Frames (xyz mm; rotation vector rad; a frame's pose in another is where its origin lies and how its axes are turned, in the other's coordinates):
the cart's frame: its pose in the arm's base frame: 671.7 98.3 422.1 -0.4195 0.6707 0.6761
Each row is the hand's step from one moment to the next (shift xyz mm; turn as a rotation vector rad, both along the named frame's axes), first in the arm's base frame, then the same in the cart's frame.
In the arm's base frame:
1: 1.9 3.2 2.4 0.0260 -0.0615 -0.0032
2: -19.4 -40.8 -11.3 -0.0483 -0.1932 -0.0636
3: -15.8 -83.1 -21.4 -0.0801 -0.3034 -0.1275
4: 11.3 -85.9 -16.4 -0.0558 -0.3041 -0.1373
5: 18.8 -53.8 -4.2 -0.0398 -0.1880 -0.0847
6: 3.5 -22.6 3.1 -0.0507 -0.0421 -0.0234
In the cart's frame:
1: 0.9 0.6 4.3 -0.0091 -0.0612 -0.0253
2: -21.3 -14.1 -39.0 -0.0682 -0.0951 -0.1732
3: -30.5 -45.2 -68.1 -0.0906 -0.1426 -0.2936
4: -19.3 -66.6 -54.5 -0.0700 -0.1584 -0.2906
5: -9.3 -50.6 -24.8 -0.0465 -0.0943 -0.1818
6: -9.8 -18.9 -8.8 -0.0319 0.0083 -0.0617

